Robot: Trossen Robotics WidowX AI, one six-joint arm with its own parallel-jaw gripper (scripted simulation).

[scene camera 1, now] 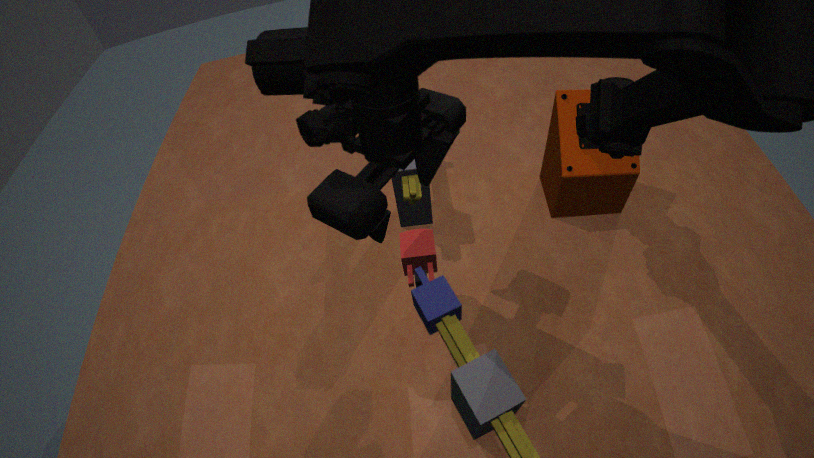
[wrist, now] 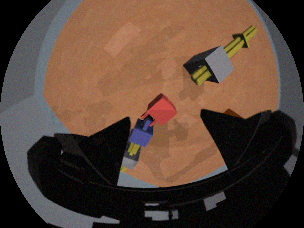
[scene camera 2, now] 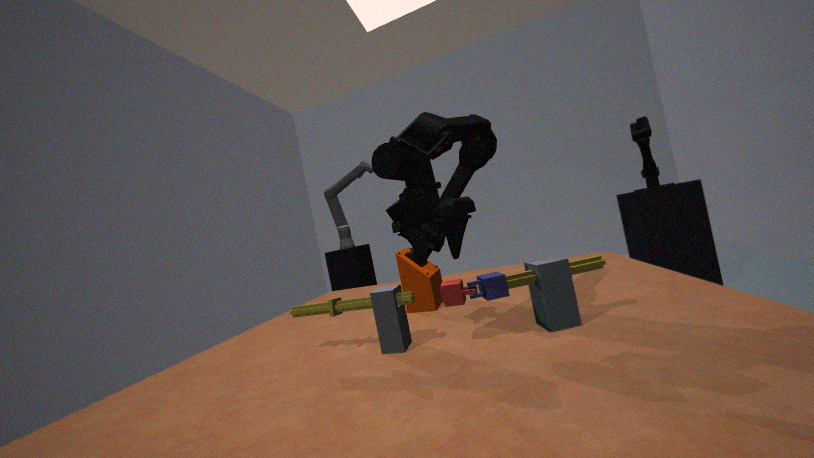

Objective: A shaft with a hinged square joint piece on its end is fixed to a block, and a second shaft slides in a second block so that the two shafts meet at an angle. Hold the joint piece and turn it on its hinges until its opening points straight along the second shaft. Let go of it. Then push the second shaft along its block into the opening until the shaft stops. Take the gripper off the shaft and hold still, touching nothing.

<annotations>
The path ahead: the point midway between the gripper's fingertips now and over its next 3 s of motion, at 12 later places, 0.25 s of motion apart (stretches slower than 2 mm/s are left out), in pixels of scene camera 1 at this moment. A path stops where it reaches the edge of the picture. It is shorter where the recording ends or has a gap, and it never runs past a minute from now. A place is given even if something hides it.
The gripper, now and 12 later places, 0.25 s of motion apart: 402, 211; 402, 198; 405, 184; 407, 177; 405, 176; 404, 173; 404, 169; 404, 166; 404, 164; 405, 162; 406, 160; 406, 158; 402, 148
</annotations>
